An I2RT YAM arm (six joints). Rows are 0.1 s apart.
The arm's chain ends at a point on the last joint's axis. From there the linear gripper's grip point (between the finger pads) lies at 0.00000 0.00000 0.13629 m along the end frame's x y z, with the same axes.
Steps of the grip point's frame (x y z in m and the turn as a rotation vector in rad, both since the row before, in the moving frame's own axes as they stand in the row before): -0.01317 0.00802 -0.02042 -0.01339 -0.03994 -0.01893; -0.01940 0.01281 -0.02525 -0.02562 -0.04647 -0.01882; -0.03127 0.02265 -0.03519 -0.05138 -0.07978 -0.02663; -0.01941 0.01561 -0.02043 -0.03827 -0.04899 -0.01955; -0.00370 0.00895 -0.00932 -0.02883 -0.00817 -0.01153
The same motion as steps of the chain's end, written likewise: -0.00775 0.00614 -0.02030 -0.01339 -0.03994 -0.01893; -0.01310 0.00926 -0.02506 -0.02562 -0.04647 -0.01882; -0.02051 0.01551 -0.03458 -0.05138 -0.07978 -0.02663; -0.01279 0.01033 -0.02017 -0.03827 -0.04899 -0.01955; -0.00261 0.00502 -0.00926 -0.02883 -0.00817 -0.01153
